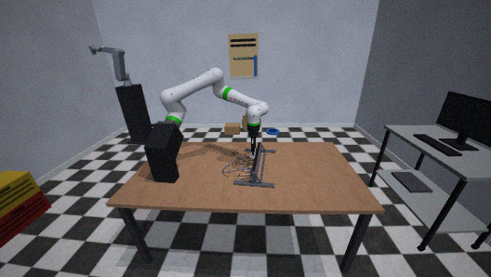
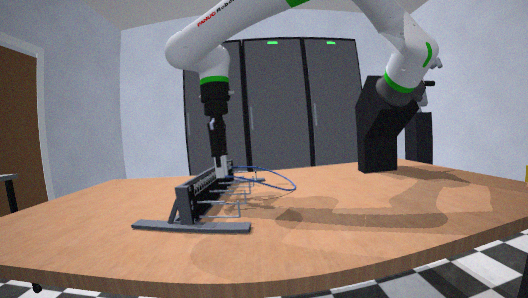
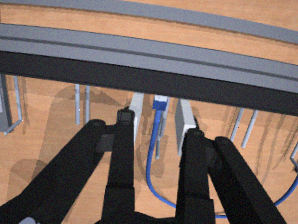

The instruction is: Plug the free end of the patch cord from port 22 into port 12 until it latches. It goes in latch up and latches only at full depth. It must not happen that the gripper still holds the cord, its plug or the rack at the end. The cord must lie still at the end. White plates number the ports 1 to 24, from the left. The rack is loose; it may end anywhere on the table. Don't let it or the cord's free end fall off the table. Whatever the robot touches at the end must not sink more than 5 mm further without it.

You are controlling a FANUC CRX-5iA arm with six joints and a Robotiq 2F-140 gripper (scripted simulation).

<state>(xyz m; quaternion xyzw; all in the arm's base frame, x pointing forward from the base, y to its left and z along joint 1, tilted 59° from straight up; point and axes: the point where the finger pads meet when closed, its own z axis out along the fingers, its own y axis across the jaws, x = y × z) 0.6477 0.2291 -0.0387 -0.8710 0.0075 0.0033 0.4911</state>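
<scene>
The white plug is 10 mm ahead of my hand and 30 mm below it.
</scene>
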